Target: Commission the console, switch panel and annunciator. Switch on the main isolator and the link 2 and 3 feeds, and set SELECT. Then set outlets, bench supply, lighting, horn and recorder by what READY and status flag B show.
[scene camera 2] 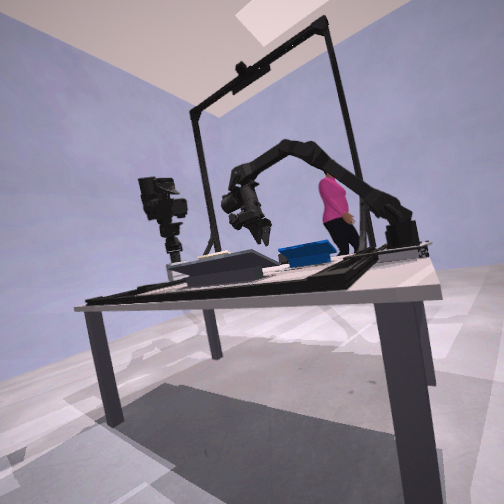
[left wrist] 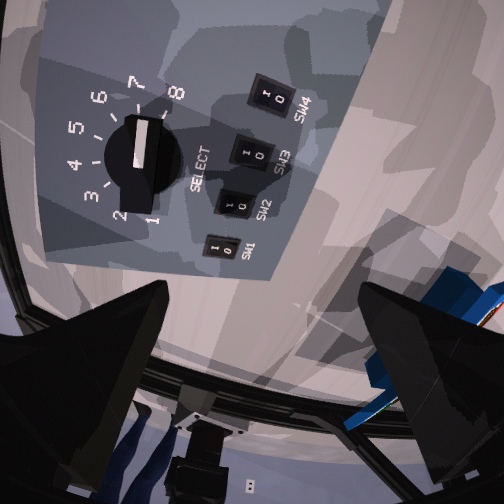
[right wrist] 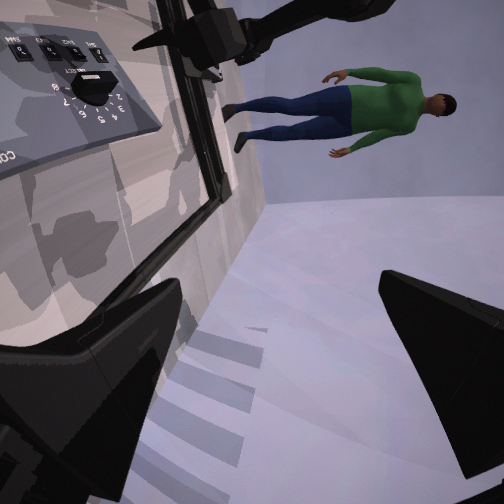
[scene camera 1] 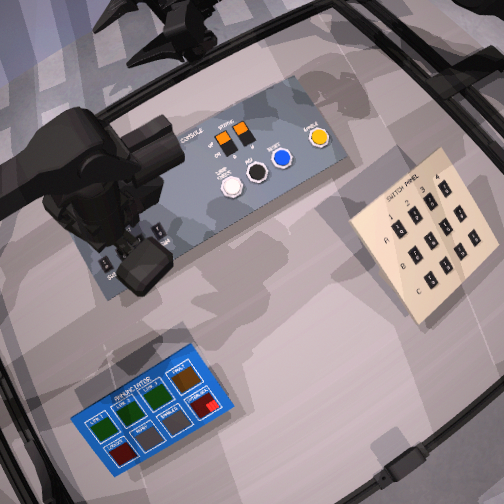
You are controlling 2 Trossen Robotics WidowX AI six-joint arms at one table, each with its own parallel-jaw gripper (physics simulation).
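Note:
The grey console (scene camera 1: 225,170) lies at the table's back left, with two orange toggles (scene camera 1: 233,134), and white, black, blue and orange buttons. My left gripper (scene camera 1: 145,262) hovers open and empty over its left end. The left wrist view shows the SELECT knob (left wrist: 143,157) with its pointer toward 7, and rockers SW1 (left wrist: 219,245), SW2 (left wrist: 235,204), SW3 (left wrist: 251,153), SW4 (left wrist: 272,94). The beige switch panel (scene camera 1: 432,233) is at the right. The blue annunciator (scene camera 1: 153,410) is at the front, one tile lit red (scene camera 1: 207,406). My right gripper (right wrist: 290,390) is open, off the table's back edge.
A black frame rims the table (scene camera 1: 400,462). The right arm's base (scene camera 1: 175,25) stands behind the console. A camera on a stand (scene camera 2: 162,205) is at the far side. A human figure (right wrist: 350,105) stands beyond the table.

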